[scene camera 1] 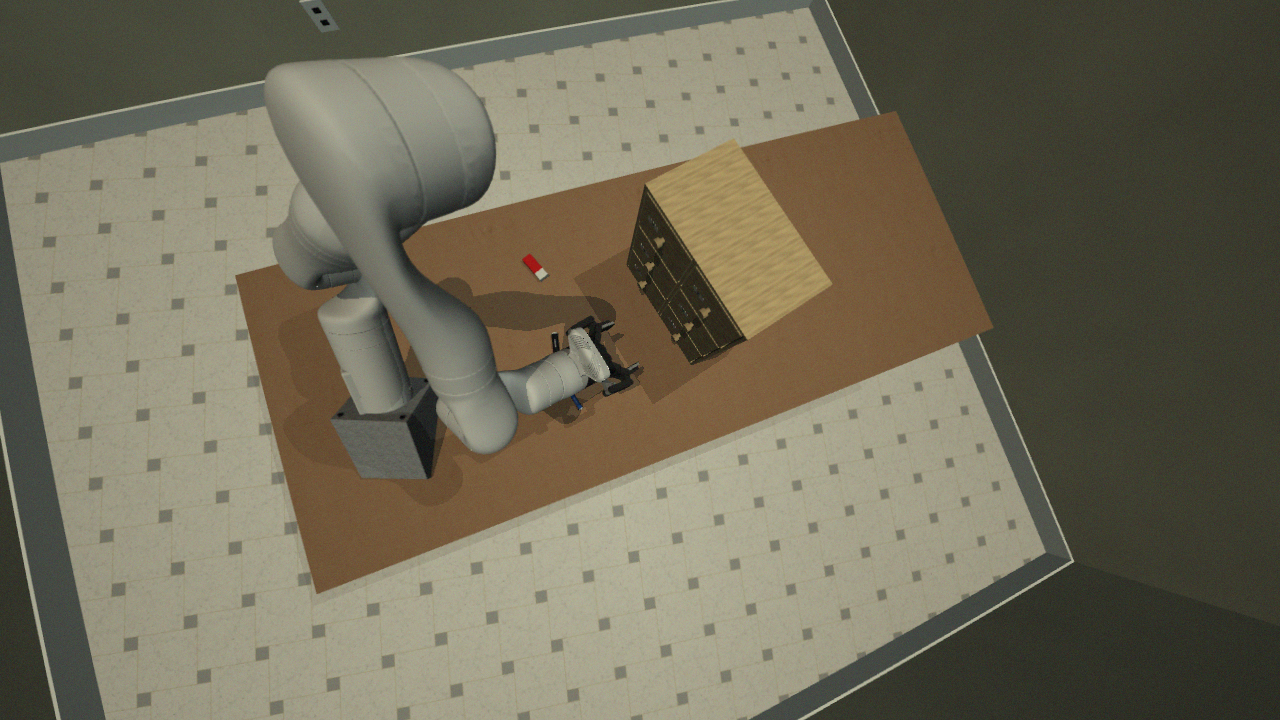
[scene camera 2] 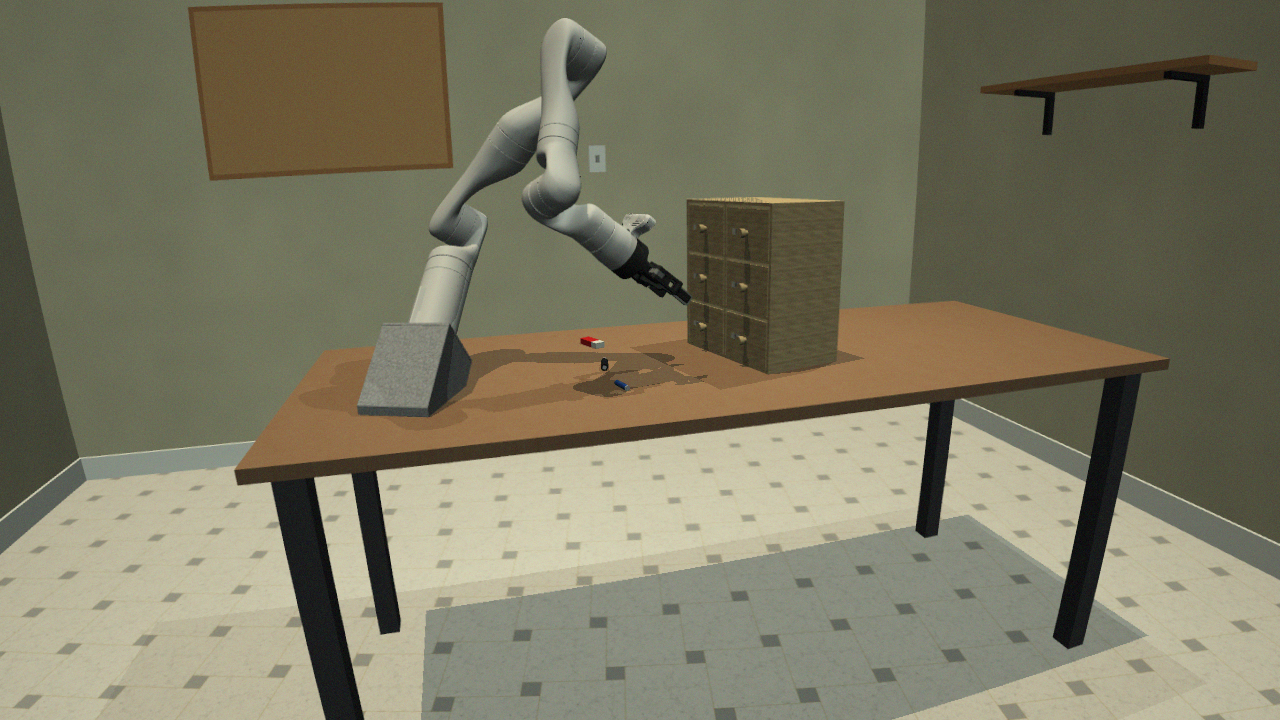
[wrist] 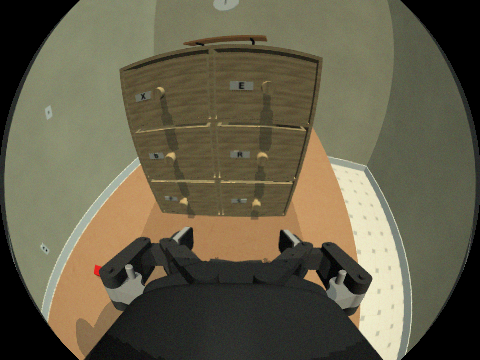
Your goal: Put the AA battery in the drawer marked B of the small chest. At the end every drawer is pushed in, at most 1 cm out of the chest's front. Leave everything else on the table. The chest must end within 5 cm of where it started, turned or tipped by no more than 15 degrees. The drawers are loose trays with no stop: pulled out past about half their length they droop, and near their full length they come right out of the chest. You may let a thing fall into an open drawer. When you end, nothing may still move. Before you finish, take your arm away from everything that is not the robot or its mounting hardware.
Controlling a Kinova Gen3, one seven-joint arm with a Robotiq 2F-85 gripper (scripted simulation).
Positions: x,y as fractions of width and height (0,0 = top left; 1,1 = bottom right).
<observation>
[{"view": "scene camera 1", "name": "wooden chest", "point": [0.59,0.35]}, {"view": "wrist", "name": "gripper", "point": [0.49,0.67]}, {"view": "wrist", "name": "wooden chest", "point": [0.44,0.14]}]
</observation>
